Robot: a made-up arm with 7 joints.
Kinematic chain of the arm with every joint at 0, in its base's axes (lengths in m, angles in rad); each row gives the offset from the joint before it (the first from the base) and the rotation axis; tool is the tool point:
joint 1: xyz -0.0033 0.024 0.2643 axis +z
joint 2: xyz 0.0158 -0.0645 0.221 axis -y
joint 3: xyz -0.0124 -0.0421 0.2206 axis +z
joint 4: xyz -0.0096 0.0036 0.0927 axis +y
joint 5: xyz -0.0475 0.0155 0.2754 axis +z
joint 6: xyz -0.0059 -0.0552 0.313 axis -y
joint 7: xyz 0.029 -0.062 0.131 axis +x
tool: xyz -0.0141 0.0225 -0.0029
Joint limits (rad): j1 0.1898..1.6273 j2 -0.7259..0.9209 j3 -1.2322..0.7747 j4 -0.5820..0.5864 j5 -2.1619..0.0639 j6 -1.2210..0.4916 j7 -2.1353..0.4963
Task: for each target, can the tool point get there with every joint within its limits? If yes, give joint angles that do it. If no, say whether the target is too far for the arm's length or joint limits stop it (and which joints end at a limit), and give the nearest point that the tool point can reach.
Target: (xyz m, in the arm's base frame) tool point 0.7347 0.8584 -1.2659
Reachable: no: too far | nearest point 0.5556 0.6559 0.8042 | short by 2.088 m
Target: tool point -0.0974 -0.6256 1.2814
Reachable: yes | joints 1.4180 0.6561 -0.7453 0.0726 -1.9007 0.0754 0.1000
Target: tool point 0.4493 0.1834 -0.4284
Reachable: no: joint limits stop it (at a limit: joint 2, joint 4, joint 5, joint 6, joint 7) | nearest point 0.7879 0.3027 0.8046 | short by 1.284 m
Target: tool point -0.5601 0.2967 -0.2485
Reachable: no: joint limits stop it (at a limit: joint 1, joint 2, joint 4, joint 5, joint 6, joint 7) | nearest point -0.8504 0.0092 0.5346 | short by 0.883 m
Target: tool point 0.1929 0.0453 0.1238
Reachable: no: joint limits stop it (at a limit: joint 1, joint 2, joint 4, joint 5, joint 6, joint 7) | nearest point 0.8117 0.1678 0.8113 | short by 0.933 m
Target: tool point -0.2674 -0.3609 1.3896
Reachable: yes | joints 0.5846 0.5459 -0.1279 0.3942 -1.3594 -0.3911 -1.7604
